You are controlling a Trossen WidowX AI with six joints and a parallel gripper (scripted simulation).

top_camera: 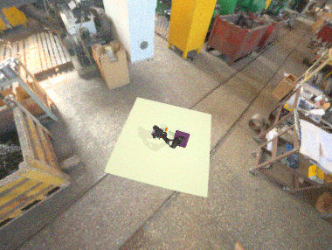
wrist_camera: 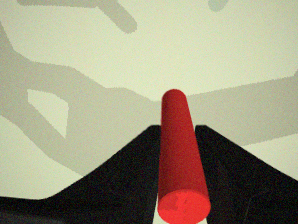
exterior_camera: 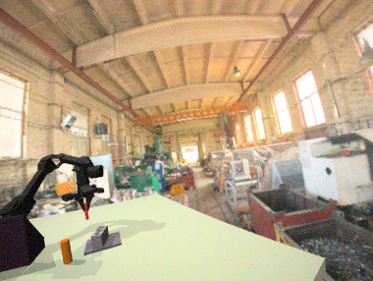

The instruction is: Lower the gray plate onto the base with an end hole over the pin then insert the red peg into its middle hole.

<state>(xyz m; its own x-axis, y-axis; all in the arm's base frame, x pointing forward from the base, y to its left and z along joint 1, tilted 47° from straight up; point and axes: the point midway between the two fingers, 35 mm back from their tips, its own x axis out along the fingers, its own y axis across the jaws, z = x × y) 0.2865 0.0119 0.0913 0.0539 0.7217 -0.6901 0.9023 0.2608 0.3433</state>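
The gray plate lies 60 mm ahead of my gripper tip, 130 mm to the right of it and 70 mm below it. Also, from my gripper tip: gray base (70 mm ahead, 120 mm to the right, 110 mm below); orange cylinder (60 mm behind, 200 mm to the right, 80 mm below); red peg (right at my gripper tip).
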